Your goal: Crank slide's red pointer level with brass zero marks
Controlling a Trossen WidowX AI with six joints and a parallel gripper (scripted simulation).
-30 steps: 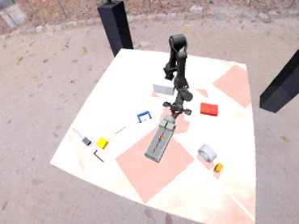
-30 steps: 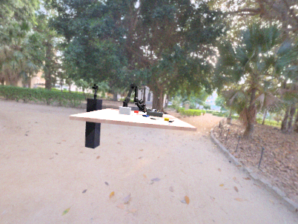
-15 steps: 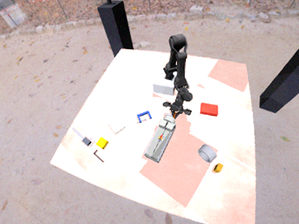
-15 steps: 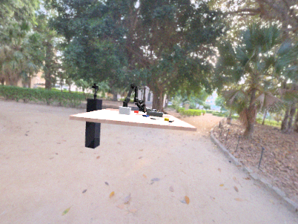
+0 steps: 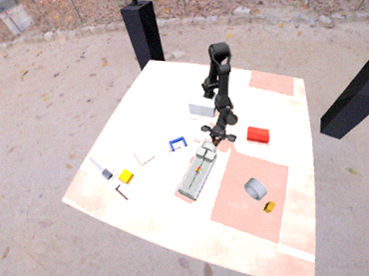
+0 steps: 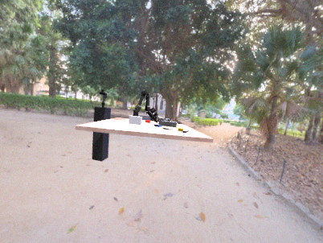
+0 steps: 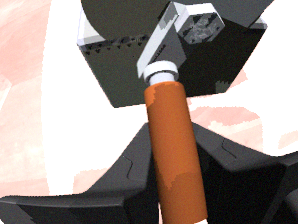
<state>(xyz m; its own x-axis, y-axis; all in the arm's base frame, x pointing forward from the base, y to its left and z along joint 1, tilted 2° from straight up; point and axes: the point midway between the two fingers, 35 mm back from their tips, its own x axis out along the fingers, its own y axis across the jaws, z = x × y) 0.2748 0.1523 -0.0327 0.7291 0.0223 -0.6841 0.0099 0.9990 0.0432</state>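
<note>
My gripper tip is 2 cm past the crank handle and 3 cm below it. Also, from my gripper tip: white tile: 18 cm ahead, 35 cm to the right, 2 cm below; then red pointer: 15 cm ahead, 1 cm to the right, 5 cm above; then red block: 19 cm behind, 20 cm to the left, 2 cm below.
</note>
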